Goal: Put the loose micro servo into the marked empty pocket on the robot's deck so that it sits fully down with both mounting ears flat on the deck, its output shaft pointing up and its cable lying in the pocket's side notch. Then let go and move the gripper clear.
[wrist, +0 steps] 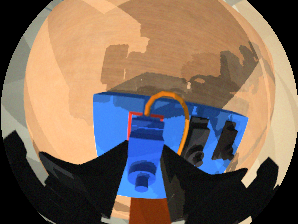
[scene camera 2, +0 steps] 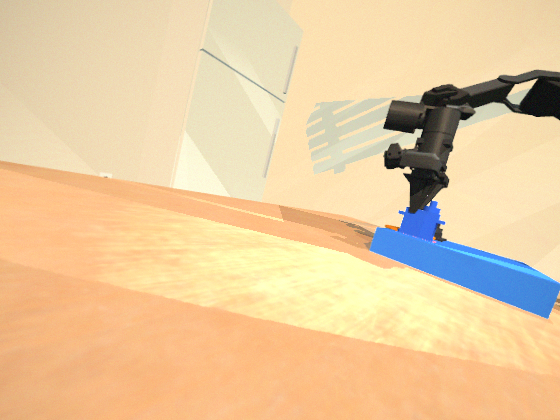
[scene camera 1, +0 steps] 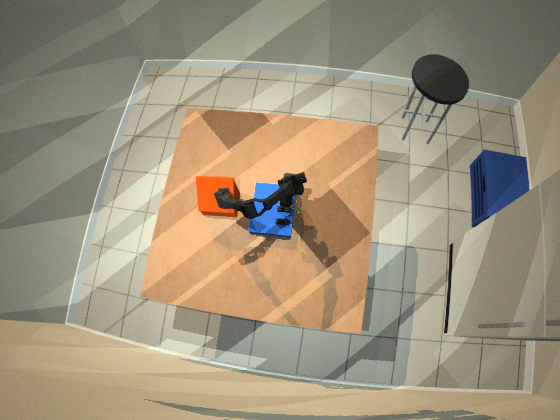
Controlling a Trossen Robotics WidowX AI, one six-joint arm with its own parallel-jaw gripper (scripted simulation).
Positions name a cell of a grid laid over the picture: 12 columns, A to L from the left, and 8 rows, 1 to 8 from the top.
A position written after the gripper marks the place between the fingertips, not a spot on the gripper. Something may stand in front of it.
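Observation:
The robot's scene includes a blue deck (scene camera 1: F5). Elsewhere, the gripper (scene camera 2: I5) is visible, and so is a blue micro servo (scene camera 2: J5). The wrist view shows the gripper (wrist: F6) too, with the servo (wrist: F6) and the deck (wrist: G7).

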